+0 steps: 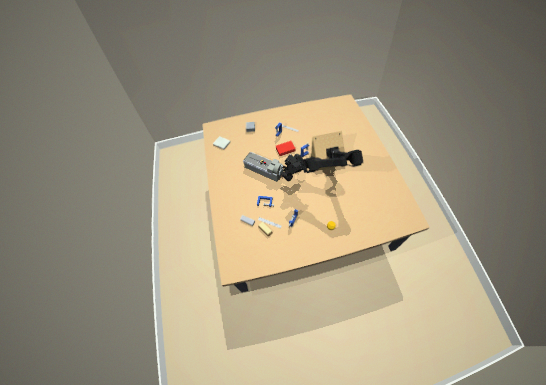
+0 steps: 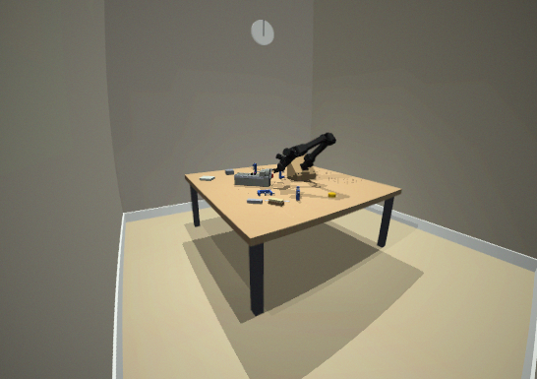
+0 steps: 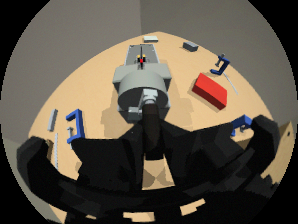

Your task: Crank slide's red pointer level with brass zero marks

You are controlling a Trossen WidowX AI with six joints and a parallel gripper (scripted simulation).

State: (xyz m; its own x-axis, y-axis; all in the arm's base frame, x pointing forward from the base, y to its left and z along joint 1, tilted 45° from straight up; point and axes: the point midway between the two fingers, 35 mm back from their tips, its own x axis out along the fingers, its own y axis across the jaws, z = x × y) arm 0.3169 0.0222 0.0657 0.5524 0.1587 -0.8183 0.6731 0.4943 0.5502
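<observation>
Right now the dark crank handle is 10 mm behind my gripper tip, 10 mm to the left of it and 20 mm above it. Round my gripper tip: red pointer 110 mm ahead, 90 mm to the right, 10 mm below; then tan block 210 mm ahead, 330 mm to the left, 80 mm below; then yellow disc 180 mm behind, 410 mm to the left, 90 mm below.
</observation>
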